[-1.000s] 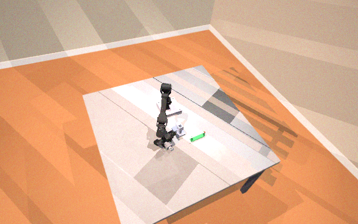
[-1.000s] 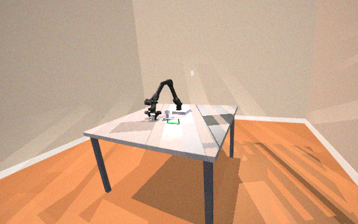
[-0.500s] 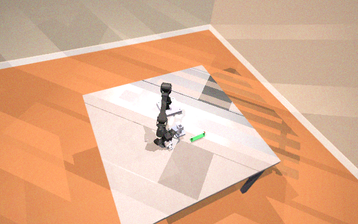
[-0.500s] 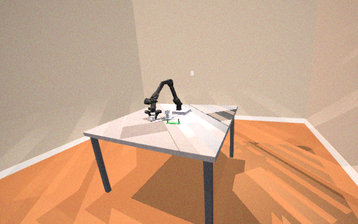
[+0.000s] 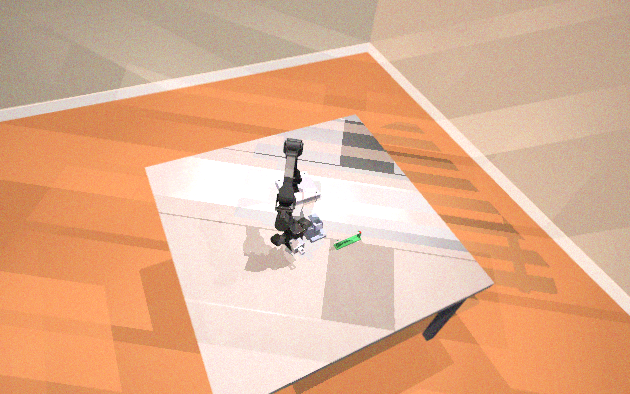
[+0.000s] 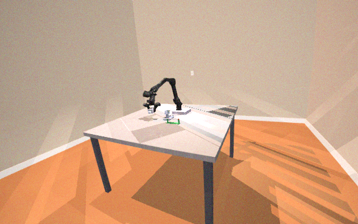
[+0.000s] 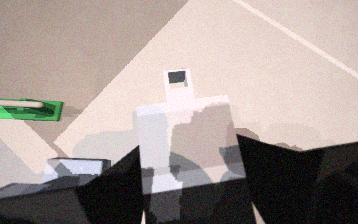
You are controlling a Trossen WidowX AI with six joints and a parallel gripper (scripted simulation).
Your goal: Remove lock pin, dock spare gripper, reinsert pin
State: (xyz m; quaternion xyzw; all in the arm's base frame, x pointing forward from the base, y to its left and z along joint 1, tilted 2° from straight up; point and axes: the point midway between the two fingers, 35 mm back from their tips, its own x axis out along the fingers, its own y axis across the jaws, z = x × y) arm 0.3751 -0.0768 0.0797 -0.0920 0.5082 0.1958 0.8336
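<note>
Right now my gripper tip is 12 cm past the mount, 13 cm to the right of it and 4 cm above it. From my gripper tip the other things lie so: spare gripper (2 cm above); green pin holder (3 cm behind, 27 cm to the left, 7 cm below).
</note>
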